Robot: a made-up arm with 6 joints.
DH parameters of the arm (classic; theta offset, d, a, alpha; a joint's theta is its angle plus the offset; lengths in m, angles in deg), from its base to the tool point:
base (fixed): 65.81 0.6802 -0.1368 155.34
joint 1: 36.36 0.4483 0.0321 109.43
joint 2: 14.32 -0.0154 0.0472 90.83
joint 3: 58.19 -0.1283 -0.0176 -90
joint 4: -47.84 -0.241 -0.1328 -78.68
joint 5: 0 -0.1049 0.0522 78.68
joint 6: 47.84 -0.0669 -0.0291 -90
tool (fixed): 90 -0.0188 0 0
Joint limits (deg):
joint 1: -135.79..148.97
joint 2: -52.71..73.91
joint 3: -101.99..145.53
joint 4: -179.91..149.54
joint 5: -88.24..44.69
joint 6: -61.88..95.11
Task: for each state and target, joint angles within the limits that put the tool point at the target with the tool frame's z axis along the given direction. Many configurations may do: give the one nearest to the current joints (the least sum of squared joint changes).
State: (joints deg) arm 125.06 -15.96 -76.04 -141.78 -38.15 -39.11
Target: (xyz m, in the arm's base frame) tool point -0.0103 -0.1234 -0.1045 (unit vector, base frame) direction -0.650 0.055 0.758
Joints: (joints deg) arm 141.06 7.94 -88.20 -168.71 -1.59 -22.57
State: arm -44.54 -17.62 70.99 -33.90 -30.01 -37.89
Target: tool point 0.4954 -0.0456 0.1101 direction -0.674 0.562 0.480
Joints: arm -9.29 -15.50 33.83 -65.89 -71.38 -40.23
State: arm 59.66 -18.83 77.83 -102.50 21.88 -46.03
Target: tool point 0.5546 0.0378 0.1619 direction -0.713 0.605 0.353
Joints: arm 23.31 -19.89 66.60 -70.22 44.69 -61.70
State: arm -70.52 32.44 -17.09 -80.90 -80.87 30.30
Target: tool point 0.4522 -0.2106 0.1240 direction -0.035 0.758 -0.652
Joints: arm -113.10 36.58 -48.53 -89.86 -75.51 11.08
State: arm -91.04 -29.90 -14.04 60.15 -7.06 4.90
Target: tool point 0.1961 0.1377 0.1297 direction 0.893 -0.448 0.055
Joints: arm -133.87 -18.36 -43.92 58.58 18.06 8.82
